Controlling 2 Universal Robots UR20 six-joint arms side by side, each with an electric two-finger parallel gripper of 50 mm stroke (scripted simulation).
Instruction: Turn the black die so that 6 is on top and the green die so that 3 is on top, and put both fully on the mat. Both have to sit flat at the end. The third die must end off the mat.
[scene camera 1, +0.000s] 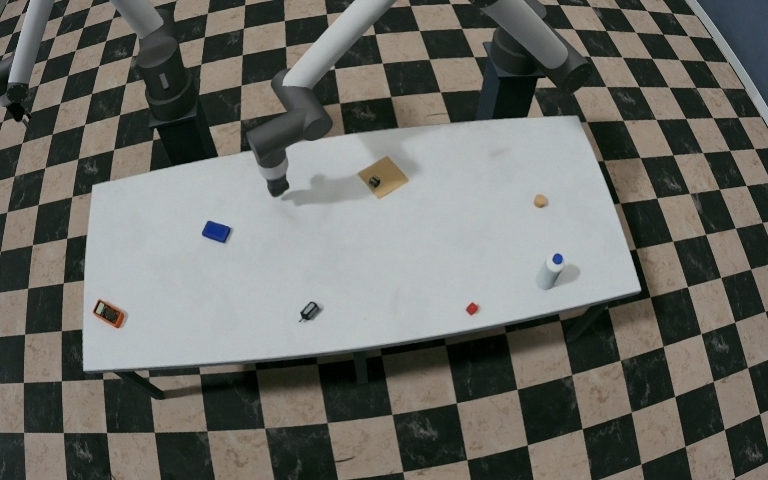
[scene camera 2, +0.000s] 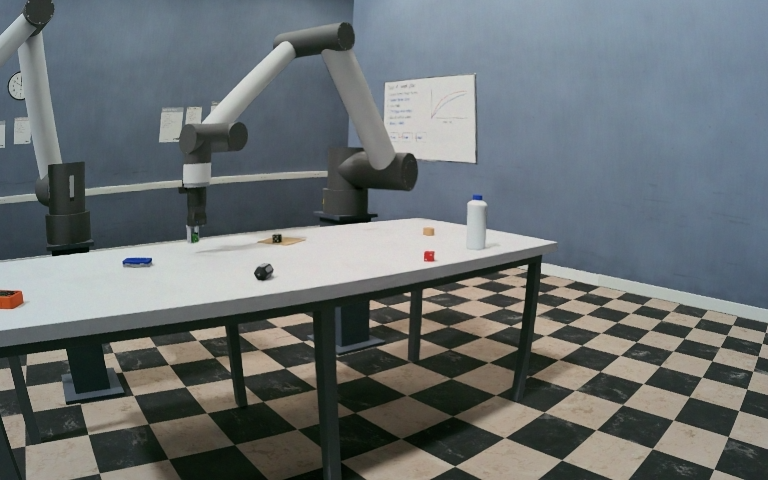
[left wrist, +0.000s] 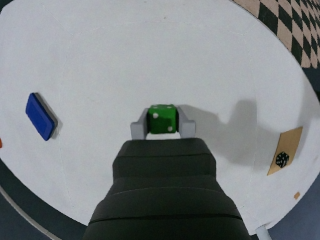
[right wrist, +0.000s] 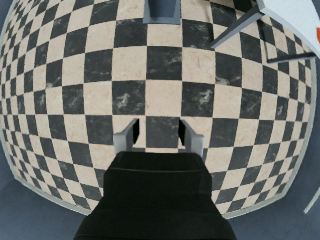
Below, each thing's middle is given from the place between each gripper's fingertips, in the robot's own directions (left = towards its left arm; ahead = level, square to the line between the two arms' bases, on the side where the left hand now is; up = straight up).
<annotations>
I see the tan mat (scene camera 1: 391, 176) 40 cm to the left of my left hand (scene camera 2: 193, 242), 5 cm below it and 3 cm behind it. Round my left hand: green die (left wrist: 162, 117) right at my left hand; blue box (left wrist: 45, 123) 26 cm to the right, 11 cm ahead, 4 cm below; white bottle (scene camera 2: 477, 210) 91 cm to the left, 48 cm ahead, 4 cm above.
I see the blue box 106 cm to the left of my right hand, 74 cm ahead of it and 15 cm below it. Round my right hand: green die: 132 cm to the left, 63 cm ahead, 11 cm below.
</annotations>
